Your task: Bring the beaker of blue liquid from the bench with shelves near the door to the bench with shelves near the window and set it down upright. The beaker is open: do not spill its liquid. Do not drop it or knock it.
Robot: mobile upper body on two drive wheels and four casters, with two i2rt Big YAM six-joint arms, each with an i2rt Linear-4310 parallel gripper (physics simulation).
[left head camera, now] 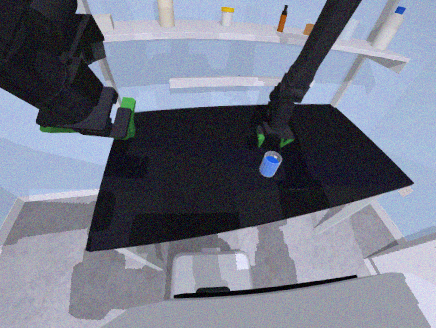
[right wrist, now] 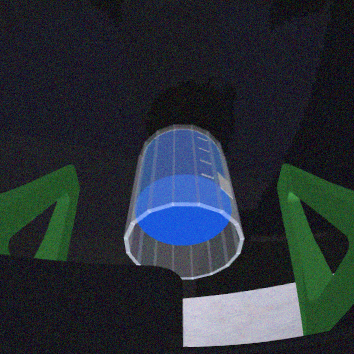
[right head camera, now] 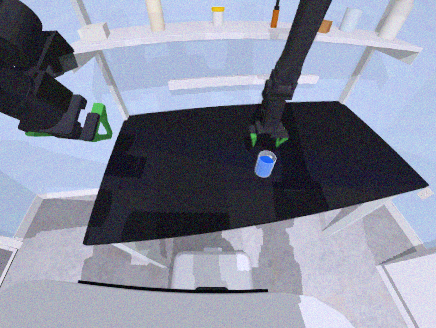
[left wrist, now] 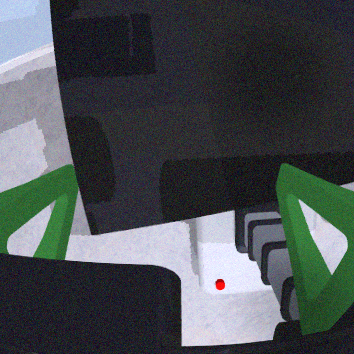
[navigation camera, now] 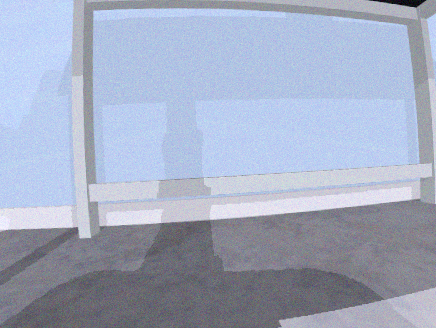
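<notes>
The clear open beaker of blue liquid stands upright on the black bench top, right of the middle in the head views. My right gripper is open, just behind and above the beaker in the head views. In the right wrist view the beaker appears between the two spread green fingers, apart from both; its exact depth from the tips is hard to tell. My left gripper is open and empty, at the bench's left end.
A shelf above the bench's back holds a cream bottle, a yellow-lidded jar, an amber bottle and a tall white bottle. In the navigation camera, a frame's crossbar and post stand by a wall.
</notes>
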